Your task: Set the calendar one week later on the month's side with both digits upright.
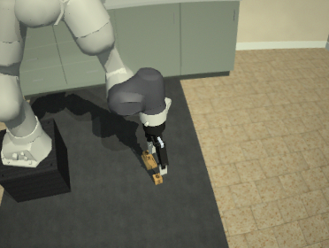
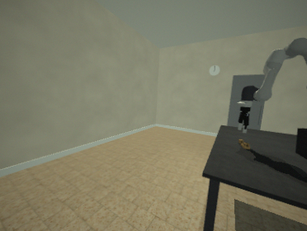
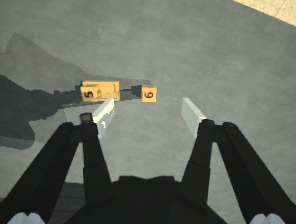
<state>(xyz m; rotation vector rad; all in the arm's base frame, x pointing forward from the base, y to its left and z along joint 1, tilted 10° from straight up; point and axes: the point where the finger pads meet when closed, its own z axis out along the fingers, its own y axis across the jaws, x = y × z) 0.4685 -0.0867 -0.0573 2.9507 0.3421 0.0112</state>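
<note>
Right now the orange calendar cube is 1 cm behind my hand and 12 cm below it. From my hand the other things lie so: orange calendar tray: 3 cm behind, 10 cm to the left, 12 cm below.
</note>
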